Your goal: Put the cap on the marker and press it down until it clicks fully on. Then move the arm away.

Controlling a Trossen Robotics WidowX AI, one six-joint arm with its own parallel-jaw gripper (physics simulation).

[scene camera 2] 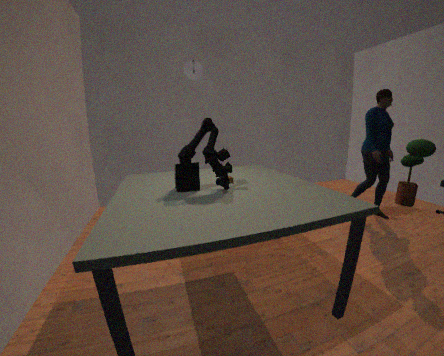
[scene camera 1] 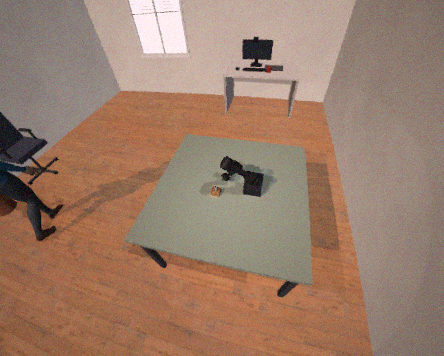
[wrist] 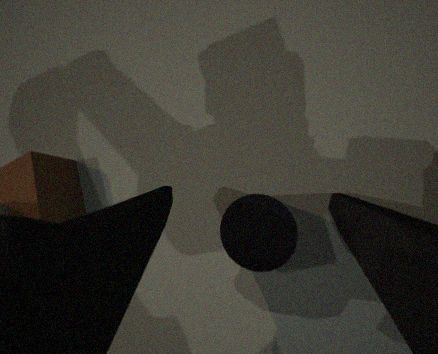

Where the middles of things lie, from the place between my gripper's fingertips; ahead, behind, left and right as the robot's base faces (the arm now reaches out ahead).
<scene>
The cap (wrist: 258, 232) lies 1 cm behind my hand and 1 cm above it.
</scene>
